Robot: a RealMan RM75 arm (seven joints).
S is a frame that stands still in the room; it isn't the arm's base.
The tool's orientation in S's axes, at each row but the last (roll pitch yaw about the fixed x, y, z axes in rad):
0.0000, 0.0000, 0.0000
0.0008, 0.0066, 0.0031
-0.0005, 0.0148, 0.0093
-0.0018, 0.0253, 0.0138
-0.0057, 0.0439, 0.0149
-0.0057, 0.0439, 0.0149
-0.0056, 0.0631, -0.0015
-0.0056, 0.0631, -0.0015
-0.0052, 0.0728, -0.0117
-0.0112, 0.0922, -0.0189
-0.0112, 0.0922, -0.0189
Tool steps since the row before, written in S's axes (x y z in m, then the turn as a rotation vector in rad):
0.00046, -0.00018, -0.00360, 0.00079, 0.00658, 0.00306
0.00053, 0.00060, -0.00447, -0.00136, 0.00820, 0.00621
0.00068, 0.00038, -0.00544, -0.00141, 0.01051, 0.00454
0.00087, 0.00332, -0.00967, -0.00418, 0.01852, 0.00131
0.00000, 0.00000, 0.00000, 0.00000, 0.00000, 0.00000
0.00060, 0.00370, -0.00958, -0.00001, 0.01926, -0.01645
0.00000, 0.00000, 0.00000, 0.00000, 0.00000, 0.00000
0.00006, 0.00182, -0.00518, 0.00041, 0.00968, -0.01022
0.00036, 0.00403, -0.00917, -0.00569, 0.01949, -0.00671
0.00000, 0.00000, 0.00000, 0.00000, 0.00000, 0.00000
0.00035, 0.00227, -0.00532, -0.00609, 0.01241, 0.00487
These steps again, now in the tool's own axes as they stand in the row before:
0.00046, -0.00018, -0.00360, 0.00079, 0.00658, 0.00306
0.00056, 0.00059, -0.00447, -0.00138, 0.00821, 0.00619
0.00076, 0.00038, -0.00543, -0.00138, 0.01052, 0.00453
0.00116, 0.00333, -0.00964, -0.00396, 0.01857, 0.00124
0.00000, 0.00000, 0.00000, 0.00000, 0.00000, 0.00000
0.00107, 0.00374, -0.00952, 0.00100, 0.01935, -0.01631
0.00000, 0.00000, 0.00000, 0.00000, 0.00000, 0.00000
0.00038, 0.00185, -0.00516, 0.00104, 0.00974, -0.01012
0.00098, 0.00408, -0.00910, -0.00541, 0.01946, -0.00702
0.00000, 0.00000, 0.00000, 0.00000, 0.00000, 0.00000
0.00080, 0.00234, -0.00524, -0.00674, 0.01224, 0.00440

